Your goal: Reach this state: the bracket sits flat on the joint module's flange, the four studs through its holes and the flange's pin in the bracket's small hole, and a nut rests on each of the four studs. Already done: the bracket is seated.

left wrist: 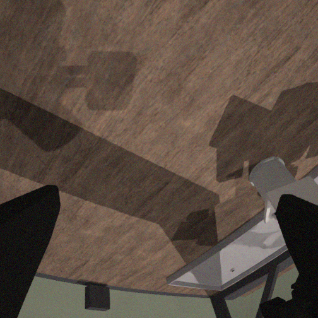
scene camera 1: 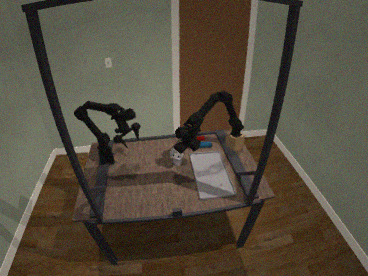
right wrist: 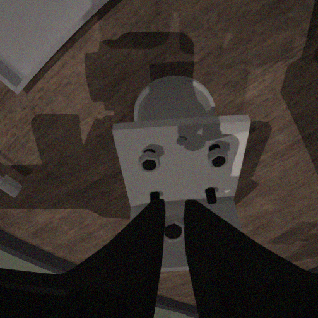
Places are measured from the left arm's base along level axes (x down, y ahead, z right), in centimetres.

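Pixels of known places: left gripper, fingertip midpoint: (scene camera 1: 132,143); left arm's base at its link origin: (scene camera 1: 105,153); right arm's base at its link origin: (scene camera 1: 235,134).
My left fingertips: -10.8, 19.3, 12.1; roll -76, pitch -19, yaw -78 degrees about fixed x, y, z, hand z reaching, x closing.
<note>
Ahead of a thing's pixels: the offset from my left fingertips to its middle, as dx, dy, dz.
The joint module {+14.4, +26.7, +9.4} (scene camera 1: 177,161) (left wrist: 271,175) (right wrist: 175,99) is a grey cylinder at the table's centre. The pale angled bracket {+10.0, +26.7, +9.4} (scene camera 1: 176,154) (left wrist: 296,194) (right wrist: 182,175) sits against its flange. In the right wrist view, one nut (right wrist: 149,162) is on the upper left stud and another nut (right wrist: 218,159) on the upper right one. The lower left stud (right wrist: 155,195) and lower right stud (right wrist: 211,195) show bare. My right gripper (scene camera 1: 186,147) (right wrist: 173,209) is shut on a third nut (right wrist: 173,231), in front of the bracket's lower part. My left gripper (scene camera 1: 132,142) (left wrist: 172,201) is open and empty, above the table's left side.
A grey tray {+17.4, +41.7, +28.9} (scene camera 1: 201,195) (left wrist: 195,286) (right wrist: 19,82) lies right of the module, with a small dark-holed piece (left wrist: 232,270) in it. Red {+16.4, +51.6, -7.1} (scene camera 1: 200,138) and blue {+16.2, +46.3, -0.4} (scene camera 1: 205,145) objects lie behind the tray. A wooden block {+12.1, +72.2, +12.4} (scene camera 1: 236,142) is by the right arm's base. Dark frame posts (scene camera 1: 280,95) rise at the table's sides.
</note>
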